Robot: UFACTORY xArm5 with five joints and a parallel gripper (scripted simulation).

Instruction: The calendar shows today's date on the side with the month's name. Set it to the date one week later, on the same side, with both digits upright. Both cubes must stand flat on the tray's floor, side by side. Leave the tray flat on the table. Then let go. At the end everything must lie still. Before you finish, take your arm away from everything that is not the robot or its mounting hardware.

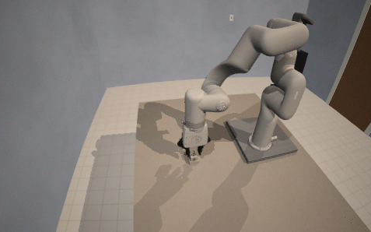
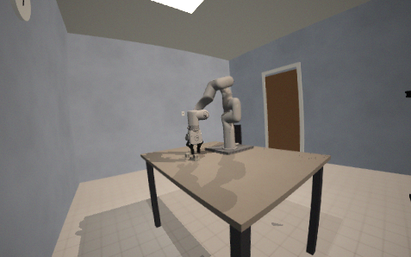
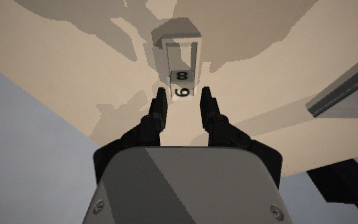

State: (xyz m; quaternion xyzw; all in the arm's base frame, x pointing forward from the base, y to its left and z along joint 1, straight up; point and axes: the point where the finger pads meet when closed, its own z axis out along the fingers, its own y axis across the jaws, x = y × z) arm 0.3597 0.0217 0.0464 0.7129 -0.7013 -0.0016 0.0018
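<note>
Right now the calendar tray is 20 mm to the right of my hand and 60 mm below it.
</note>
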